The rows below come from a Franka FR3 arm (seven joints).
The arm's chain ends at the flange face. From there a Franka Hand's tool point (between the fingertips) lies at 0.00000 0.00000 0.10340 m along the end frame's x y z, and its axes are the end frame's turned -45 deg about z.
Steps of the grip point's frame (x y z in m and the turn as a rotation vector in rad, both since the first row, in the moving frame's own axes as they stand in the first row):
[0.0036 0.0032 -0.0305 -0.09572 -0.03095 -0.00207]
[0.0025 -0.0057 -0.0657 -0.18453 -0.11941 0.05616]
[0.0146 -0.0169 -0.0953 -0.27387 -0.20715 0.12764]
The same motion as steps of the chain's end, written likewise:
[0.0001 -0.0095 -0.0300 -0.08957 0.04580 -0.00207]
[-0.0064 -0.0280 -0.0632 -0.21492 0.04605 0.05616]
[-0.0042 -0.0570 -0.0893 -0.34013 0.04718 0.12764]

